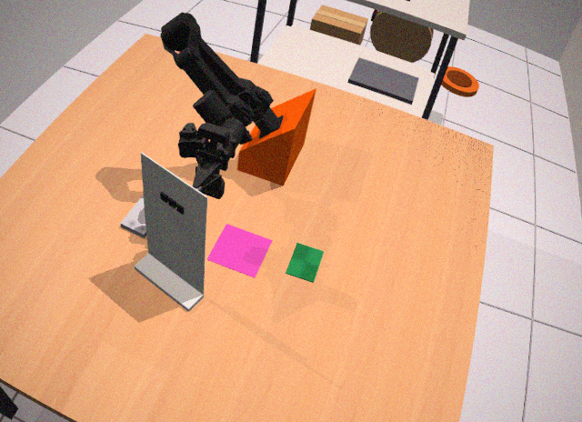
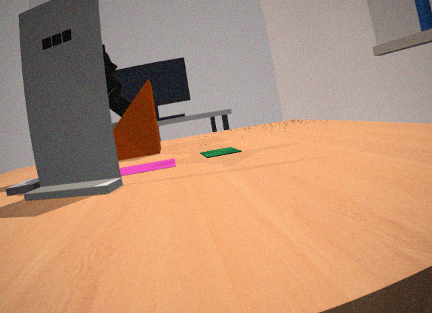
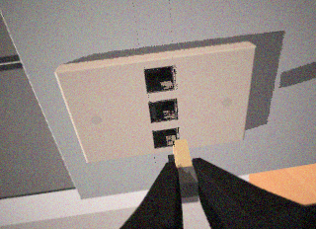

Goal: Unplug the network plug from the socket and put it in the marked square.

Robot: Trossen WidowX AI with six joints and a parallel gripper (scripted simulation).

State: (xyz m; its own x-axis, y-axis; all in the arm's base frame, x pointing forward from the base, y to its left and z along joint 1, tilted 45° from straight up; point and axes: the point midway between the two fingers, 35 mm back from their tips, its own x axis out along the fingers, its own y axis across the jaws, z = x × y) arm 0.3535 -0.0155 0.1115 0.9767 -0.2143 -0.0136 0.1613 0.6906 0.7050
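Now: the grey upright panel 5 cm ahead of my gripper tip, 3 cm to the right of it and 10 cm below it. The rest, counted from my gripper tip: grey plate (9 cm behind, 16 cm to the right, 24 cm below); green flat patch (8 cm behind, 25 cm to the left, 25 cm below).
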